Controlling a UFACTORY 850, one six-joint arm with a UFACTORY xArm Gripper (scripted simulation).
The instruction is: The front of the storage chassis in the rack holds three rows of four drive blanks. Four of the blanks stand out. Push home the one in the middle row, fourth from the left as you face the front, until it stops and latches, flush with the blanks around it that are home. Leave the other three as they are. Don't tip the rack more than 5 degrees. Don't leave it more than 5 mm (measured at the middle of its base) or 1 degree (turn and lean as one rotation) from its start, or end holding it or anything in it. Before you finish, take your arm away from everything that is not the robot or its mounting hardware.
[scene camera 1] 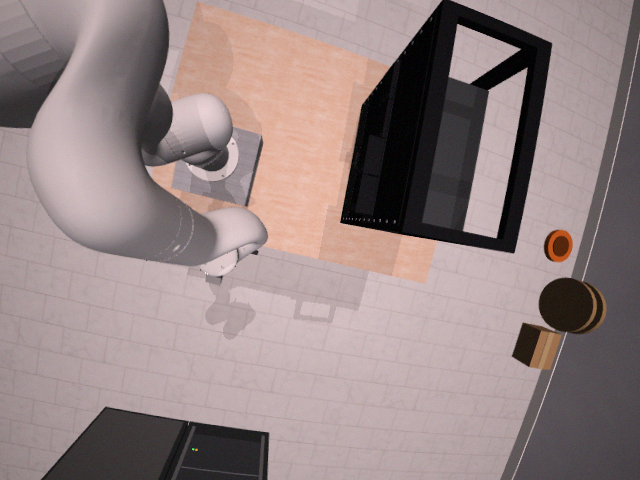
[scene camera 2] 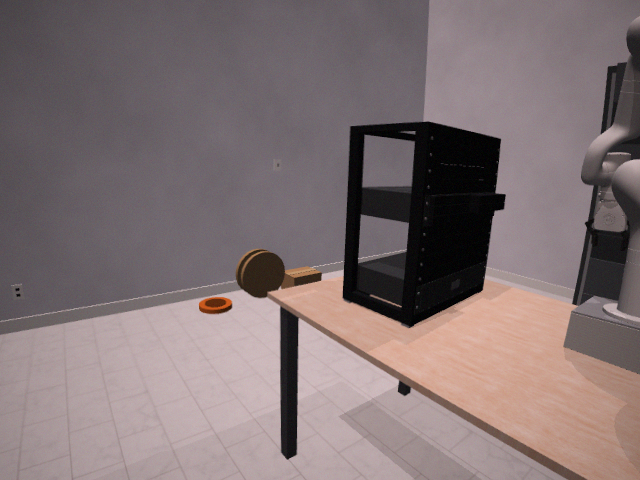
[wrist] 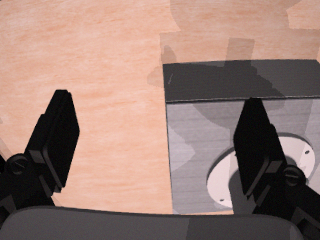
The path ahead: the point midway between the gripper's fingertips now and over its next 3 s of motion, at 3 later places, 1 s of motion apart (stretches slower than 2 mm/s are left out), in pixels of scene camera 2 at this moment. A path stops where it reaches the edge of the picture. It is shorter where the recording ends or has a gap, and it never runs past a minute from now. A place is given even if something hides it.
The gripper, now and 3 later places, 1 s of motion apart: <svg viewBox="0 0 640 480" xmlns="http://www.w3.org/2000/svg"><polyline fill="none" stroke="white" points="608,248 612,253 631,253 627,239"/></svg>
